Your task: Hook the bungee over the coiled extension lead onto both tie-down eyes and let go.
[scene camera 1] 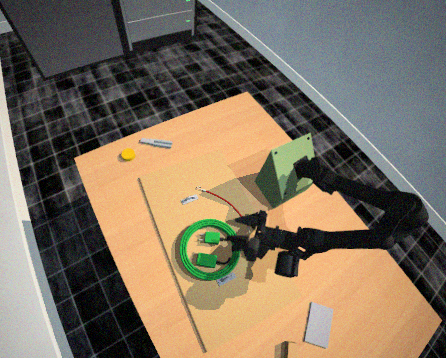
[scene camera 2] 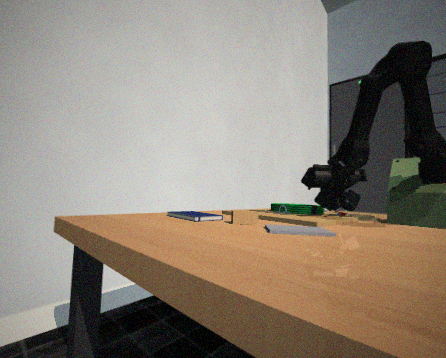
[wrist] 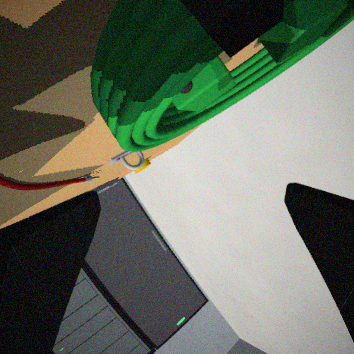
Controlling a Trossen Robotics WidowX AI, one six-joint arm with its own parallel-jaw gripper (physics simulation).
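Places are measured from the arm's base along level axes (x right, y ahead, z up), in centimetres.
Where they show: gripper, between the fingertips: (scene camera 1: 231, 227) (wrist: 193, 196); arm's base, origin of its link: (scene camera 1: 302, 167) (scene camera 2: 435, 176).
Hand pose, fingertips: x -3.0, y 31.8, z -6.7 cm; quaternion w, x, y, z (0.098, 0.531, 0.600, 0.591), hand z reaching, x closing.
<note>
Each offset is from my fingertips to the top centre of the thing.
The green coiled lead {dx -1.3, dy +8.3, dz -3.6 cm} (scene camera 1: 184, 251) (scene camera 2: 297, 208) (wrist: 127, 139) lies on the tan board with two green connectors inside it. One tie-down eye {dx +17.7, dy +4.7, dz -4.0 cm} (scene camera 1: 189, 200) (wrist: 133, 160) is beyond the coil; the other eye {dx -12.0, dy +9.0, dz -4.0 cm} (scene camera 1: 226, 279) (scene camera 2: 283, 209) is at the coil's opposite side. The red bungee {dx +7.7, dy -4.3, dz -6.0 cm} (scene camera 1: 225, 200) (wrist: 45, 185) lies beside the coil, its far metal hook near the first eye but apart from it. Its other end is hidden by the arm in scene camera 1. My gripper (scene camera 1: 231, 230) (scene camera 2: 316, 193) (wrist: 193, 196) is open and empty, above the board beside the coil's edge.
A green angled stand (scene camera 1: 272, 185) (scene camera 2: 415, 210) is near the arm. A yellow disc {dx +46.9, dy +16.0, dz -5.9 cm} (scene camera 1: 128, 154) and grey tool {dx +47.1, dy +3.7, dz -6.7 cm} (scene camera 1: 156, 143) lie at the far end. A grey slab {dx -41.1, dy -7.8, dz -7.2 cm} (scene camera 1: 318, 325) (scene camera 2: 300, 230), wooden block {dx -40.8, dy +5.3, dz -4.9 cm} (scene camera 2: 245, 217) and blue book {dx -43.1, dy +20.7, dz -6.7 cm} (scene camera 2: 192, 216) are at the other end.
</note>
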